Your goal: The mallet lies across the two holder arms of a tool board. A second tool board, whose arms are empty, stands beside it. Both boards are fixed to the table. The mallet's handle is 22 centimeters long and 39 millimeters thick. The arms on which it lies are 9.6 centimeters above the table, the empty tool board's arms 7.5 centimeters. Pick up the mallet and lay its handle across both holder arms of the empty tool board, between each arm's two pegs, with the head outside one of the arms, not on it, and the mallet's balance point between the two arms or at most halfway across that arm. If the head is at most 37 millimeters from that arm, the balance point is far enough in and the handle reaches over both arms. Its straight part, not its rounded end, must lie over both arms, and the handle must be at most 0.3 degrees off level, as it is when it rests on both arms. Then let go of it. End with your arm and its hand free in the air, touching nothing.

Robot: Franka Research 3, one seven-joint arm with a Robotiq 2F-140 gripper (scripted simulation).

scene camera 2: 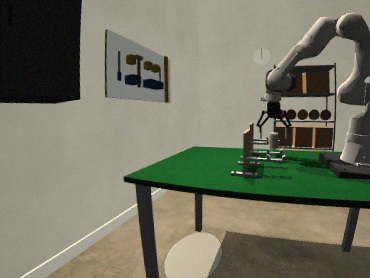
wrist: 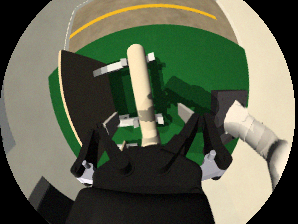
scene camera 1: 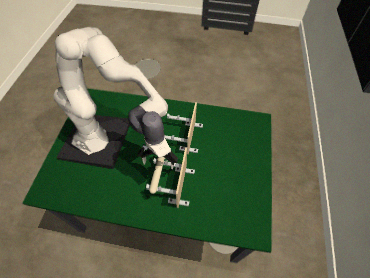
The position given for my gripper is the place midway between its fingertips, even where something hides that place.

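There is a mallet (wrist: pixel 137 61) here, and a tool board (wrist: pixel 87 98) as well. I can also see my own gripper (wrist: pixel 147 113).
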